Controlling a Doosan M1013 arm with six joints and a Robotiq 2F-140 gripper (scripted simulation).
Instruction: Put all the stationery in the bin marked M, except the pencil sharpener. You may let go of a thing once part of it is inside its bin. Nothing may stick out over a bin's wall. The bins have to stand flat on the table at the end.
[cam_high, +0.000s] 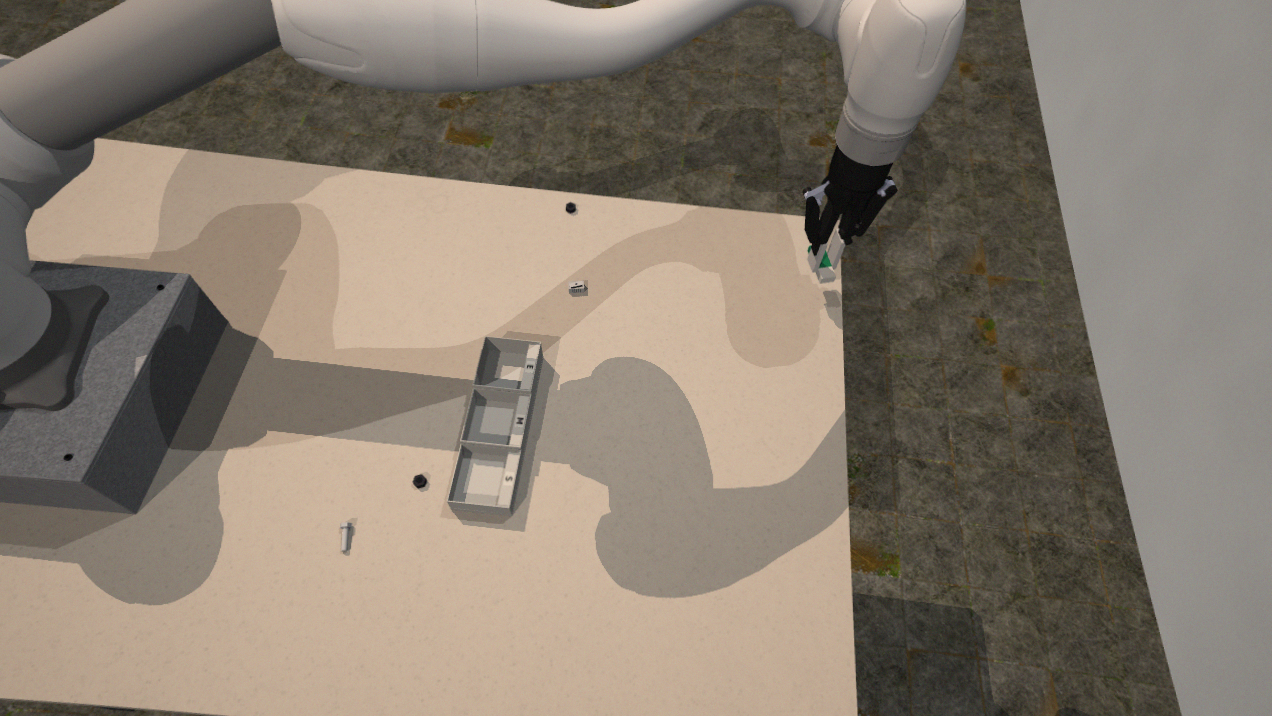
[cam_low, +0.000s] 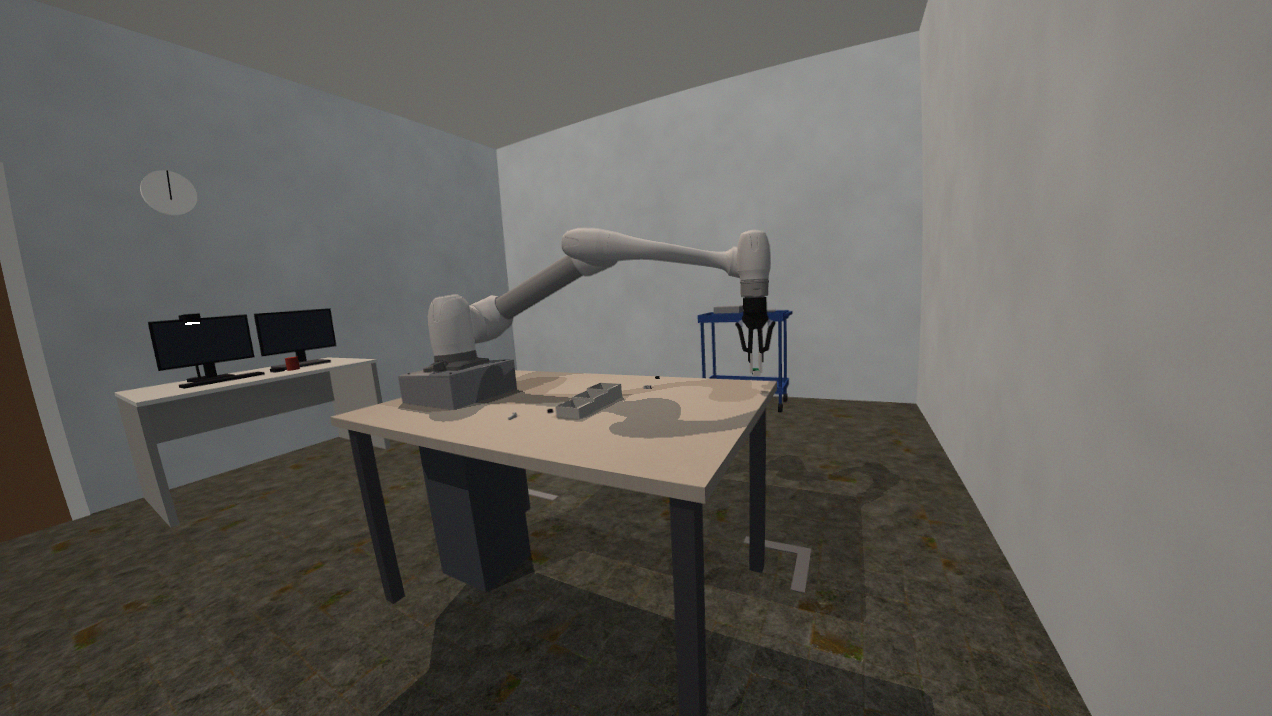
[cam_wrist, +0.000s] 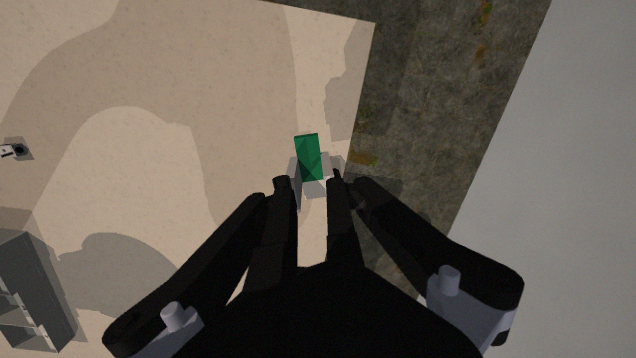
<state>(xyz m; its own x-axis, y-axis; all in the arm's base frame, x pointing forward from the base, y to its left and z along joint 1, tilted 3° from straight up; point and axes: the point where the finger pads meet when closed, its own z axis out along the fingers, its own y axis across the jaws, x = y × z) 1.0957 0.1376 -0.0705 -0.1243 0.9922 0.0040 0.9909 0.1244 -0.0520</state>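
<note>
Right now my hand is 3 cm above the green-and-white block and 1 cm to the left of it. The rest, counted from my hand: grey bolt 70 cm behind, 37 cm to the right, 9 cm below.
</note>
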